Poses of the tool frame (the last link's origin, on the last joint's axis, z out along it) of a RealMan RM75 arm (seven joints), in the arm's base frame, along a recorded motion.
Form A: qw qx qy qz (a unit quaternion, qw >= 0); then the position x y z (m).
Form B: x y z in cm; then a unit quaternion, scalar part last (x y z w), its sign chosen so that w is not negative. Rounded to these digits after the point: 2 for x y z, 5 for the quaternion.
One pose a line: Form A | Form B
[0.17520 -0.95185 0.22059 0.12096 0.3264 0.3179 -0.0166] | [32.64 31.79 -1.66 -0.95185 0.22059 0.12096 0.17520]
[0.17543 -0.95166 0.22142 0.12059 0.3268 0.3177 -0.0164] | [32.68 31.77 -1.64 -0.95166 0.22142 0.12059 0.17543]
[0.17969 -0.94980 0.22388 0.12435 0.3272 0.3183 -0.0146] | [32.72 31.83 -1.46 -0.94980 0.22388 0.12435 0.17969]
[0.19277 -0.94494 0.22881 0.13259 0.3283 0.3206 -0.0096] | [32.83 32.06 -0.96 -0.94494 0.22881 0.13259 0.19277]
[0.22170 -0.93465 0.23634 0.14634 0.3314 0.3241 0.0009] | [33.14 32.41 0.09 -0.93465 0.23634 0.14634 0.22170]
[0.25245 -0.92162 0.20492 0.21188 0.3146 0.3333 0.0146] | [31.46 33.33 1.46 -0.92162 0.20492 0.21188 0.25245]
